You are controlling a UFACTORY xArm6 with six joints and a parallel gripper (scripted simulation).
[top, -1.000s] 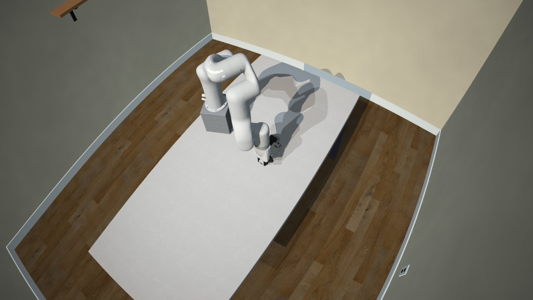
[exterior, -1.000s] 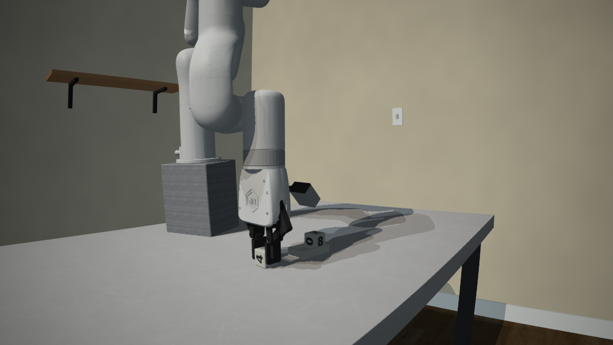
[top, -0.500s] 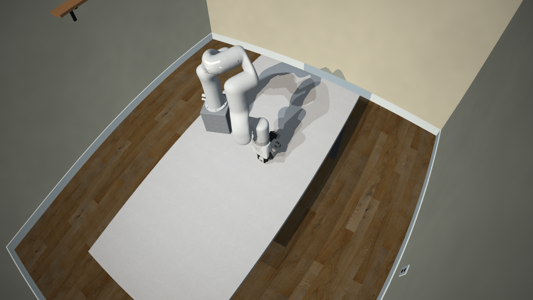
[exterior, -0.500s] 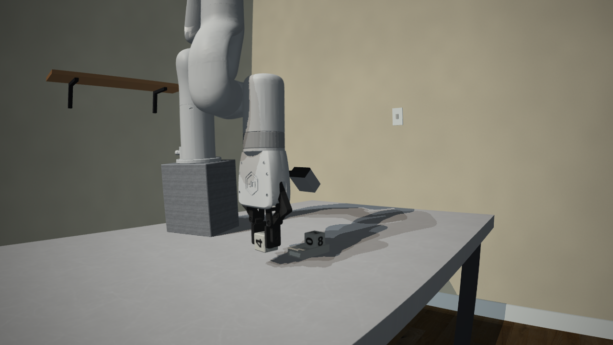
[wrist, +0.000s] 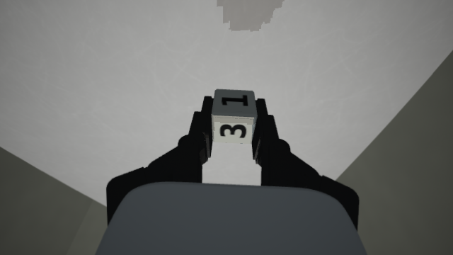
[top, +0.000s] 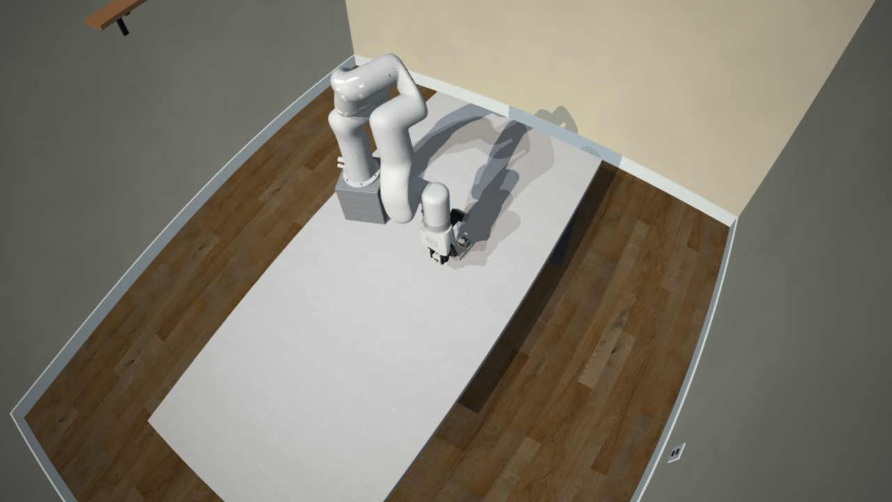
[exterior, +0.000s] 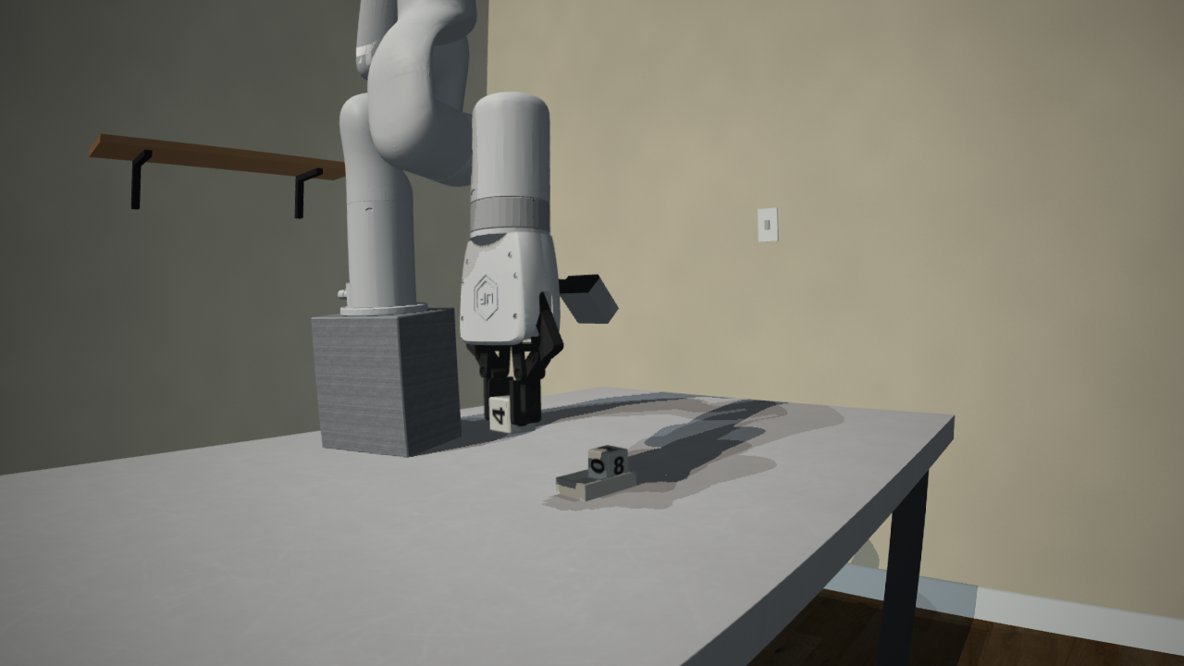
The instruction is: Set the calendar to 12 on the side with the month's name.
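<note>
My hand is 3 cm short of the calendar tray, 11 cm to the right of it and 10 cm above it.
</note>
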